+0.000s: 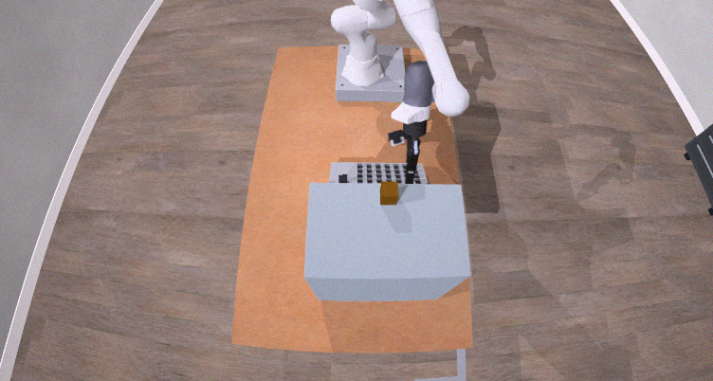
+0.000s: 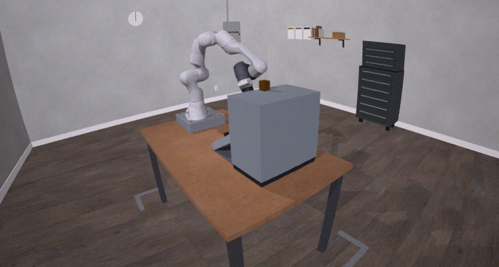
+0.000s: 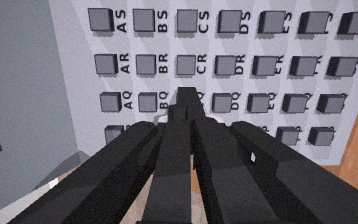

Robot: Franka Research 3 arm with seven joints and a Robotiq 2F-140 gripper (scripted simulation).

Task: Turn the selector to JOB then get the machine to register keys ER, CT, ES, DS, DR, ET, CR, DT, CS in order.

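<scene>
My hand is 10 cm to the left of the key, 6 cm above it and 3 cm past it. Round my hand: selector knob (23 cm to the right, 4 cm below); keypad (11 cm to the right, 8 cm below, 2 cm ahead).
</scene>
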